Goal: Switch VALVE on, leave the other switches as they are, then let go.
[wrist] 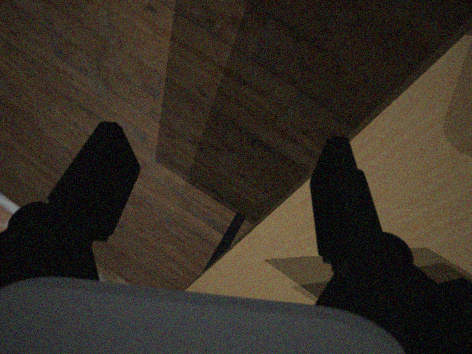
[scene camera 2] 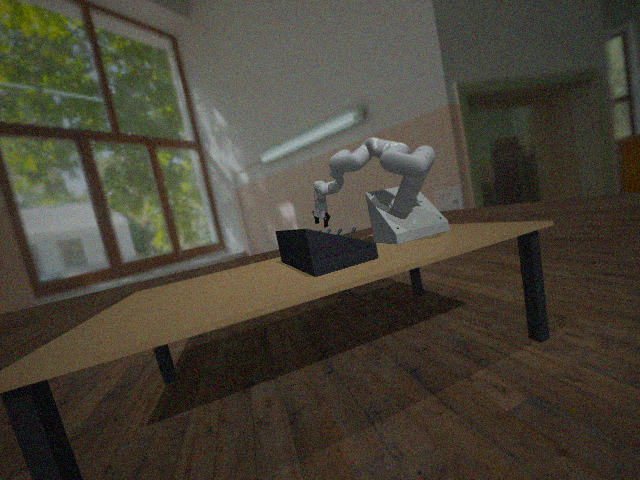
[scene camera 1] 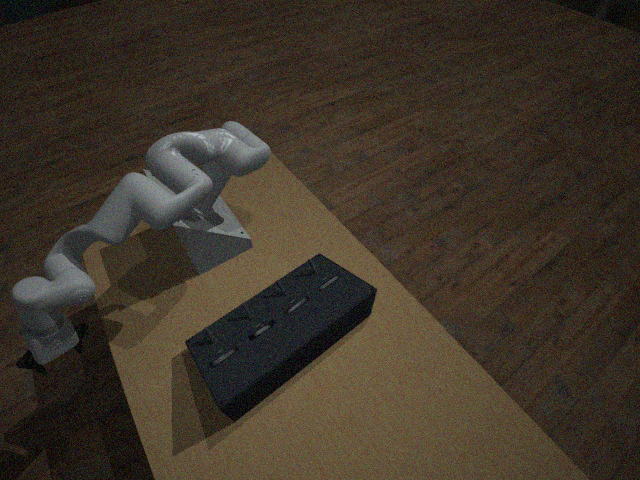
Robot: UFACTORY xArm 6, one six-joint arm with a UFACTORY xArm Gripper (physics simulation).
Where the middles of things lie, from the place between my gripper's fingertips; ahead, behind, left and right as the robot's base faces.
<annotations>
My gripper is now 18 cm short of the dark switch box point(scene camera 1: 252, 356), 57 cm to the right of it and 5 cm above it.
</annotations>
